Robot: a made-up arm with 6 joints. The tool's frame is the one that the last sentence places.
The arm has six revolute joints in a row. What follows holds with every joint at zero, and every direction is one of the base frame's. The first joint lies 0.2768 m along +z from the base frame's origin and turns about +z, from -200 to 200 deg. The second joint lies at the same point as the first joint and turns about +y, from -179.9 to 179.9 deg. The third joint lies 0.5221 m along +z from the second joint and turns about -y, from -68 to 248 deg. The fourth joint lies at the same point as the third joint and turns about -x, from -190 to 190 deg. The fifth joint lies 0.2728 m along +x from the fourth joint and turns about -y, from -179.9 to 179.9 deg. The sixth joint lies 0.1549 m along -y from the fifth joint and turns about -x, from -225 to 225 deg. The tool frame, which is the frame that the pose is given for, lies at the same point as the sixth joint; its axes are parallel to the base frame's.
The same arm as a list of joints. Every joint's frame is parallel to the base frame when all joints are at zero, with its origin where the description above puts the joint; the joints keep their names.
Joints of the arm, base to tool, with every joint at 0 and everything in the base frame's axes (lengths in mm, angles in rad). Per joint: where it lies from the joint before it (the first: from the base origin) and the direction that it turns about. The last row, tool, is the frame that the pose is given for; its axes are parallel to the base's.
joint 1: xyz 0.0 0.0 276.8 axis 0 0 1
joint 2: xyz 0.0 0.0 0.0 axis 0 1 0
joint 3: xyz 0.0 0.0 522.1 axis 0 -1 0
joint 4: xyz 0.0 0.0 0.0 axis -1 0 0
joint 5: xyz 272.8 0.0 0.0 axis 0 -1 0
joint 6: xyz 0.0 -154.9 0.0 axis -1 0 0
tool: xyz 0.0 0.0 0.0
Joint limits (rad, base to tool): -3.4907..3.4907 -3.1398..3.1398 -1.1868..4.3284 -3.3161..3.3161 -3.1398..3.1398 -3.9270..3.9270

